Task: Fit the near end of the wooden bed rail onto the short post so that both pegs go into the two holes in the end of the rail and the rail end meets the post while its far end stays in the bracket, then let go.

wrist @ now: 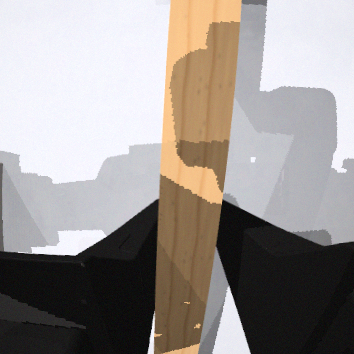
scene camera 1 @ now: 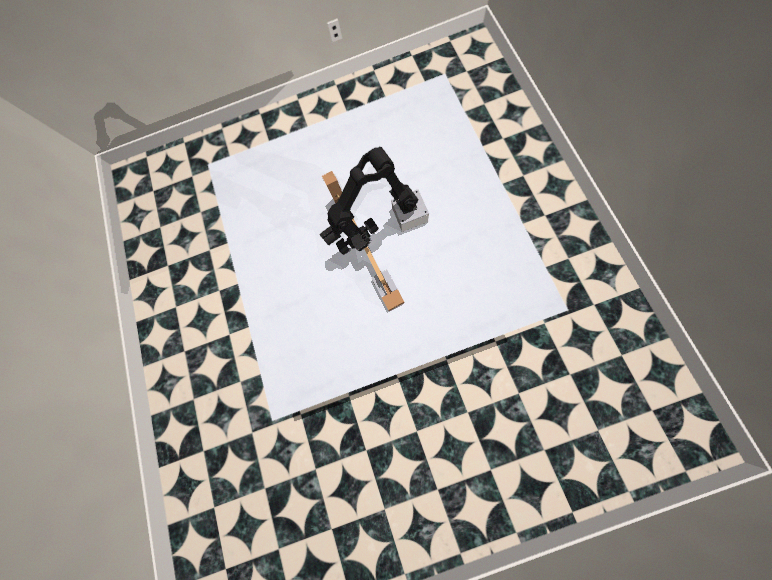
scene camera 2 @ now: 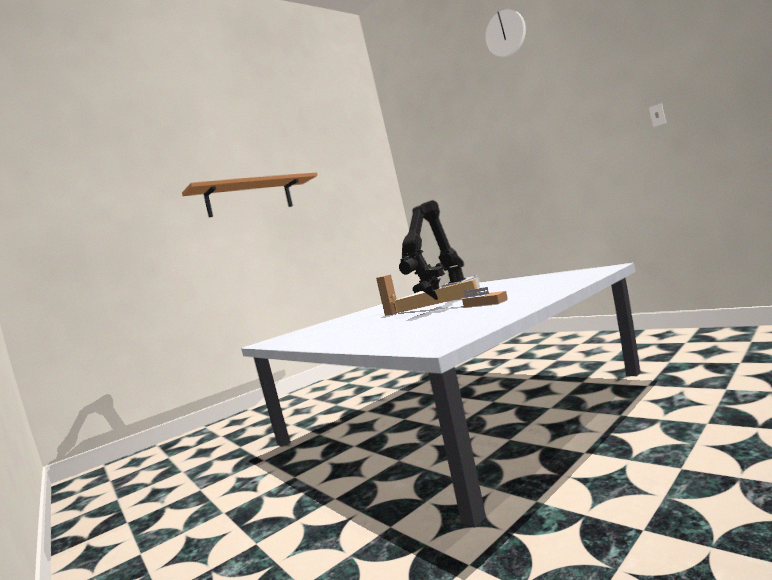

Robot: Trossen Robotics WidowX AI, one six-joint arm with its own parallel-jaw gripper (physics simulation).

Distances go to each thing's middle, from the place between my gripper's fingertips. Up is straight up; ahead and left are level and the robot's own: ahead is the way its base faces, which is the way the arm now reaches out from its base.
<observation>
The wooden bed rail [scene camera 2: 453, 292] is 20 mm to the right of my hand, 10 mm ahead of it and 10 mm above it.
</observation>
